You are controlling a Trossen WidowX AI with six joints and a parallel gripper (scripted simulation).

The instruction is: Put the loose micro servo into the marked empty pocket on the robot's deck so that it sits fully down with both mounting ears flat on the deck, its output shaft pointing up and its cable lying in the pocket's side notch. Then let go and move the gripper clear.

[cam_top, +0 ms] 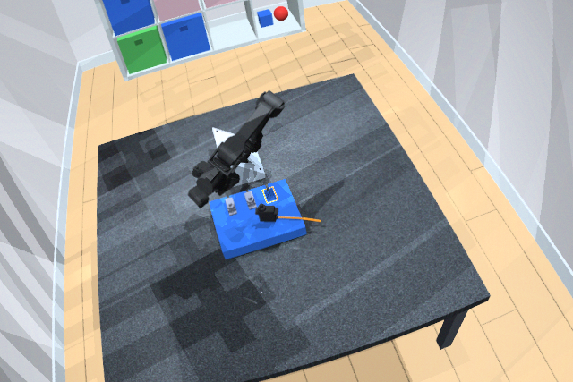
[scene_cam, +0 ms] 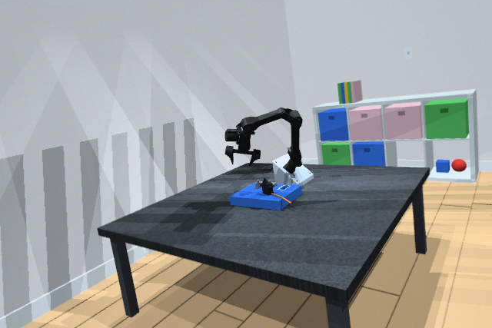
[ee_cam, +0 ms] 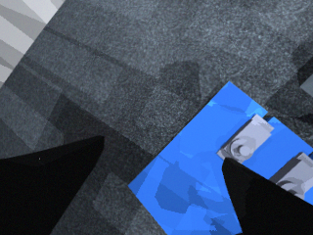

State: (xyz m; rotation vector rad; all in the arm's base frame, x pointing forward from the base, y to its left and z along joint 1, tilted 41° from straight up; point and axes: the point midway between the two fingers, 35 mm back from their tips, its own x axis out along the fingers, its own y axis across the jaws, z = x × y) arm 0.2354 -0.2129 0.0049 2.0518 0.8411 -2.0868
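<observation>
Right now the blue deck is 160 mm below my gripper tip, 130 mm to the left of it and 60 mm ahead of it.
</observation>
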